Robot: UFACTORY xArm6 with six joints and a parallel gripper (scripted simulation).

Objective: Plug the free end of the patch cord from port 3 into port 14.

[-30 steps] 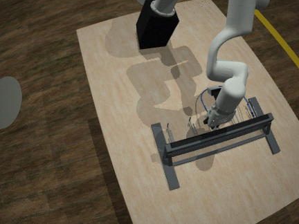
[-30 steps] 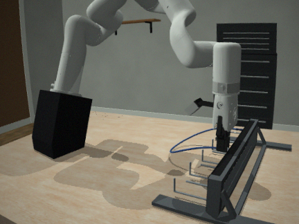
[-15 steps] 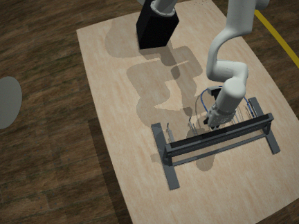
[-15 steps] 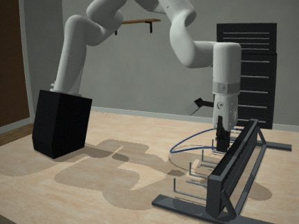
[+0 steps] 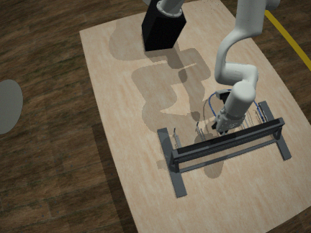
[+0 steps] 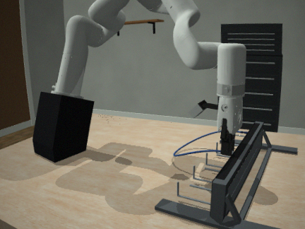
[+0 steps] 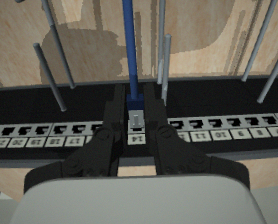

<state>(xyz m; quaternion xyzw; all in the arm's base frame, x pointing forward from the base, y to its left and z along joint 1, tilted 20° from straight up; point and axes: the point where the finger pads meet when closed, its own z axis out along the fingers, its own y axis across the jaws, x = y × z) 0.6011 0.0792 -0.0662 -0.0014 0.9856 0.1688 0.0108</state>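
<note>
Right now my hand is 2 cm short of the plug and 1 cm above it.
</note>
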